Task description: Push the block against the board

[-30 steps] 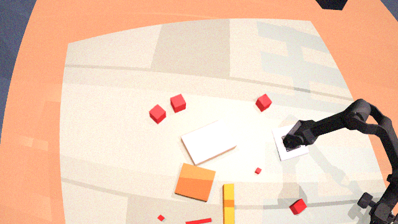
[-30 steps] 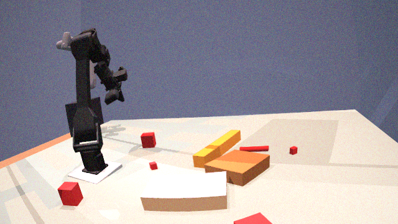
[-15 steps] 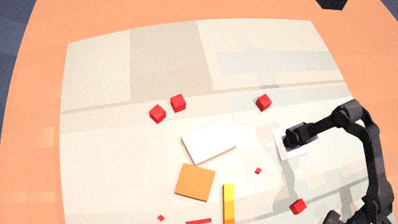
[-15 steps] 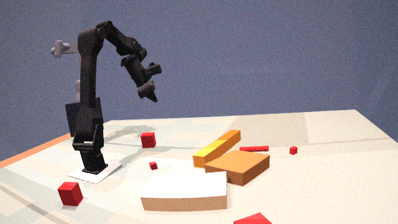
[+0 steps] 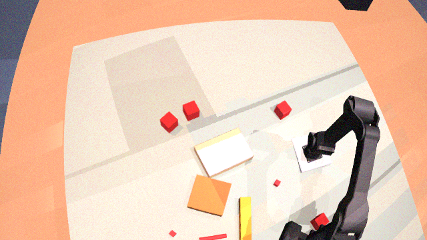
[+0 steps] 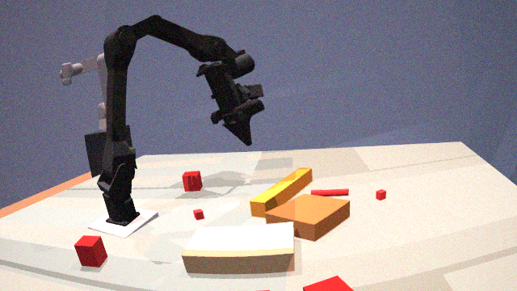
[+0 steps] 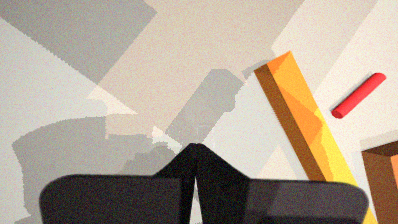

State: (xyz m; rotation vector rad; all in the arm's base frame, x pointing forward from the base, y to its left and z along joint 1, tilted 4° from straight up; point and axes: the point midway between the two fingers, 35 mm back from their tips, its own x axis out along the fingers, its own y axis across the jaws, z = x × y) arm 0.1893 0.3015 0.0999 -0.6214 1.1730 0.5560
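Right now the orange-yellow bar is 100 mm ahead of my gripper tip, 110 mm to the right of it and 80 mm below it. From my gripper tip the other things lie so: square block: 170 mm ahead, 250 mm to the right, 80 mm below; then red rod: 200 mm ahead, 120 mm to the right, 80 mm below.
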